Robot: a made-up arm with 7 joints.
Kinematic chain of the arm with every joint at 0, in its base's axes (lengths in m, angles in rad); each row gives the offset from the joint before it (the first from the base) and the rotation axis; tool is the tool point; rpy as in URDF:
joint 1: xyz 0 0 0.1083 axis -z
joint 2: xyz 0 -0.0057 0.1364 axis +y
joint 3: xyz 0 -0.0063 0.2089 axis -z
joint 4: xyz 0 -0.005 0.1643 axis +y
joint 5: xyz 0 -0.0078 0.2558 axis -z
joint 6: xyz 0 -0.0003 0.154 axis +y
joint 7: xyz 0 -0.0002 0.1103 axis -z
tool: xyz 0 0 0 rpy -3.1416 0 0
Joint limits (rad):
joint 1: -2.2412..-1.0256
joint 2: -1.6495..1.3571
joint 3: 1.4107..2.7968
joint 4: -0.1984..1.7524
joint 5: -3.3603..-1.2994
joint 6: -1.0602..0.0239
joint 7: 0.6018..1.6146
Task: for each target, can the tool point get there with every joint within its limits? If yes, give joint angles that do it. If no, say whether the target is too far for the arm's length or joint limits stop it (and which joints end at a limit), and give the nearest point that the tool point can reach.
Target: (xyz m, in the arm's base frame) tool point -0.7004 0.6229 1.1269
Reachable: no: too far | nearest point -0.4647 0.4473 0.8555 | short by 0.400 m
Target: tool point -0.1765 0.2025 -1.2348
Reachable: no: too far | nearest point -0.0368 -0.2535 -0.2604 | short by 1.085 m
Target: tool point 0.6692 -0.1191 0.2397
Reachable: yes | joints -2.1454 -1.3764 1.6355 1.3058 -2.3515 -0.7004 1.4414
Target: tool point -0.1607 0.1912 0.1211
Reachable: no: joint limits stop it (at a limit: joint 1, joint 2, joint 3, joint 4, joint 5, joint 6) | nearest point 0.2180 0.4400 0.2098 | short by 0.462 m
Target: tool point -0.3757 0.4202 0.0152
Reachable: no: joint limits stop it (at a limit: joint 2, joint 3, joint 4, joint 5, joint 6) | nearest point -0.5529 0.6183 0.3472 | short by 0.425 m
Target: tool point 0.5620 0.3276 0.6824
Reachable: yes | joints -1.2407 1.0453 1.7379 0.9876 -1.7537 -0.4636 1.1279
